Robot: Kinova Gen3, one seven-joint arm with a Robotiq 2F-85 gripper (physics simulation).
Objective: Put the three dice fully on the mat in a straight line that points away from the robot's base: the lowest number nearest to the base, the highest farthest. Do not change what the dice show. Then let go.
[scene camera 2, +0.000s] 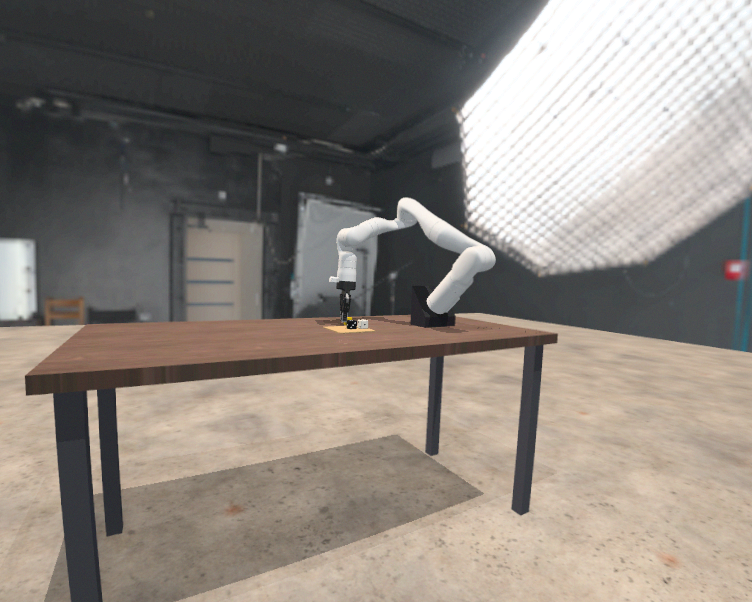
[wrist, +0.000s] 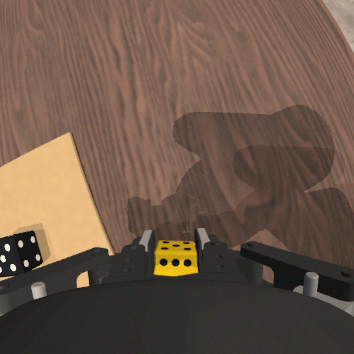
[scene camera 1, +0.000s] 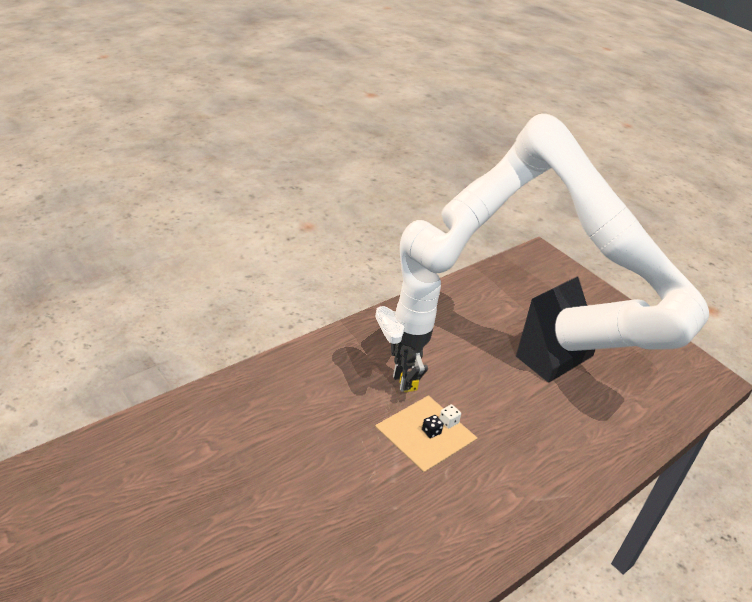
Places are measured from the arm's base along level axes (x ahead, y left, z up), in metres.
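Pixels of known places: gripper, fingertip midpoint: point(scene camera 2: 343, 321) point(wrist: 174, 241) point(scene camera 1: 401, 383); arm's base at its link origin: point(scene camera 2: 436, 304) point(scene camera 1: 570, 329).
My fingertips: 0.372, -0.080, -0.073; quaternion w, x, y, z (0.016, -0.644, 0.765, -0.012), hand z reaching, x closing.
Ahead of a thing's pixels: the offset from my fingertips to its top centre, as dx, dy, dz. Level surfaces: height alone.
The yellow die {-0.016, +0.003, +0.018} point(scene camera 1: 413, 384) point(scene camera 2: 349, 318) point(wrist: 175, 262) is between the fingers of my gripper point(scene camera 1: 408, 380) point(scene camera 2: 344, 319) point(wrist: 174, 241), which is shut on it low at the table, off the mat {+0.021, +0.126, -0.008} point(scene camera 1: 420, 455) point(scene camera 2: 338, 329) point(wrist: 50, 185). The wrist view shows three pips on its upward face, whose lower part is hidden, and five on a side. The black die {+0.013, +0.131, +0.022} point(scene camera 1: 432, 426) point(scene camera 2: 351, 324) point(wrist: 17, 253) stands on the mat, five up. The white die {-0.033, +0.124, +0.022} point(scene camera 1: 450, 416) point(scene camera 2: 363, 323), four up, stands close beside it on the base side, at the mat's edge; whether it is fully on the mat is unclear.
The robot's black base mount point(scene camera 1: 539, 338) point(scene camera 2: 421, 310) stands on the wooden table {dz -0.012} point(scene camera 1: 250, 470) point(scene camera 2: 188, 345), to the right of the mat in both scene views. The arm's shadow falls on the table around the gripper. The table's far edge lies behind the gripper.
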